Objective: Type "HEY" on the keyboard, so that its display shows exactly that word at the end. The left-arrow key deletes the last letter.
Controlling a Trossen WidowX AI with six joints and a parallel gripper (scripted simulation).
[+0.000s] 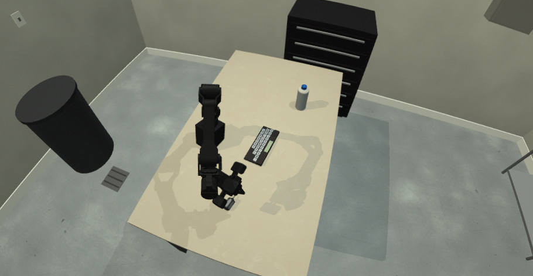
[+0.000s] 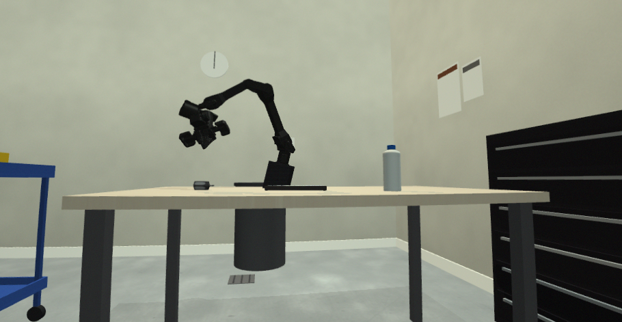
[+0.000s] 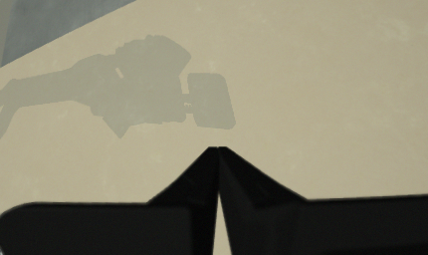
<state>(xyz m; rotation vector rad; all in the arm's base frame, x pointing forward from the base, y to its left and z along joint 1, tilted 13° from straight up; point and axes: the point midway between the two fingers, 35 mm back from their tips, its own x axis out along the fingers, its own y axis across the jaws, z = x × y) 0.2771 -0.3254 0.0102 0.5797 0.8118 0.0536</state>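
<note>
Right now my hand is 2 cm past the left-arrow key, 25 cm to the right of it and 17 cm above it.
</note>
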